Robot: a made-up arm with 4 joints.
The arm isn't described. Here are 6 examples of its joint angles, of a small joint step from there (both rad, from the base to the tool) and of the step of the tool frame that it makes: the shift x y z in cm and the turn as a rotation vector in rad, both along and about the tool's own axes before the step.
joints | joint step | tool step
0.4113 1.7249 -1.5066 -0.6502 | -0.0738 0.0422 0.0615 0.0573 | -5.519 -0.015 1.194 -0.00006 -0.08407 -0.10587
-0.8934 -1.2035 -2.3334 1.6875 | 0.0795 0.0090 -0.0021 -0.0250 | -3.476 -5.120 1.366 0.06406 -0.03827 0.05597
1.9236 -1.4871 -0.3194 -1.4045 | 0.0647 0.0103 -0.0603 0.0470 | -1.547 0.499 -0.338 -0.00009 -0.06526 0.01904
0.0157 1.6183 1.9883 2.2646 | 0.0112 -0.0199 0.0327 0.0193 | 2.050 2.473 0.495 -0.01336 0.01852 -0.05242
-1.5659 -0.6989 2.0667 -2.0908 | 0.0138 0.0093 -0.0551 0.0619 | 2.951 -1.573 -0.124 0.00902 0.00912 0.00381
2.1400 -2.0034 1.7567 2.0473 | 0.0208 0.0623 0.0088 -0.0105 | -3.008 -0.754 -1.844 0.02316 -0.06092 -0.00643
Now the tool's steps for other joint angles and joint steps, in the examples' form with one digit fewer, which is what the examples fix.
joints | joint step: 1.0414 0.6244 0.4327 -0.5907 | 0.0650 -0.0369 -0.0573 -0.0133
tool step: 0.03 4.59 1.48 -0.0434 -0.0291 0.1240
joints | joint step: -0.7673 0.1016 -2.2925 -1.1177 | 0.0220 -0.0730 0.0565 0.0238
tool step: 2.94 -1.01 -0.79 0.0179 0.0708 -0.0583
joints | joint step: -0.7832 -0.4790 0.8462 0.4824 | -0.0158 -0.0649 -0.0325 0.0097
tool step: -1.81 -3.14 2.03 0.0609 -0.0238 0.0090
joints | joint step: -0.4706 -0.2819 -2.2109 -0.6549 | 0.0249 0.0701 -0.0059 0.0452
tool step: -3.42 0.41 0.58 0.0146 -0.0688 -0.0151
